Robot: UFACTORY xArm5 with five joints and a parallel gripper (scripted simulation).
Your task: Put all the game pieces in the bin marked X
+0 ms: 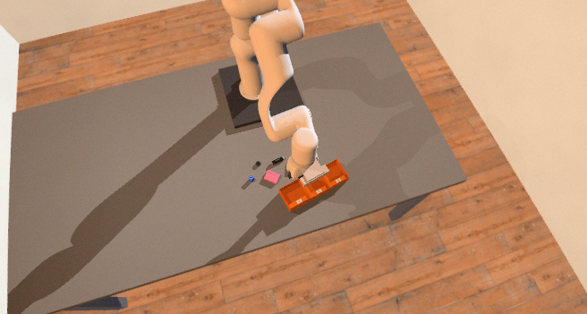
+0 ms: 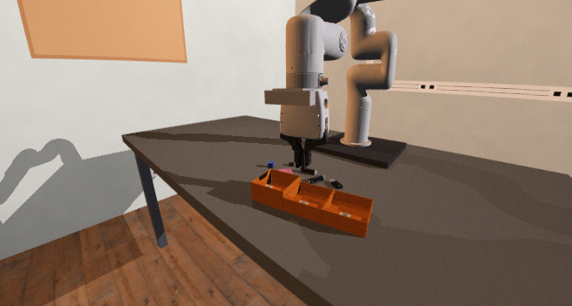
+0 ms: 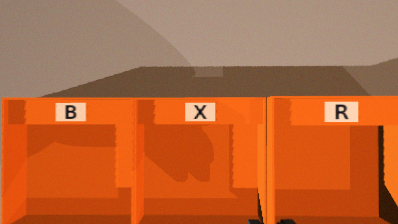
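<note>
Now: hand 70 mm past the blue die, 180 mm to the left of it and 90 mm above it. Also, from my hand: three joined bins: 30 mm ahead, 40 mm to the left, 70 mm below; then flat pink piece: 50 mm behind, 100 mm to the right, 90 mm below; then black cylinder: 110 mm behind, 60 mm to the right, 90 mm below.
</note>
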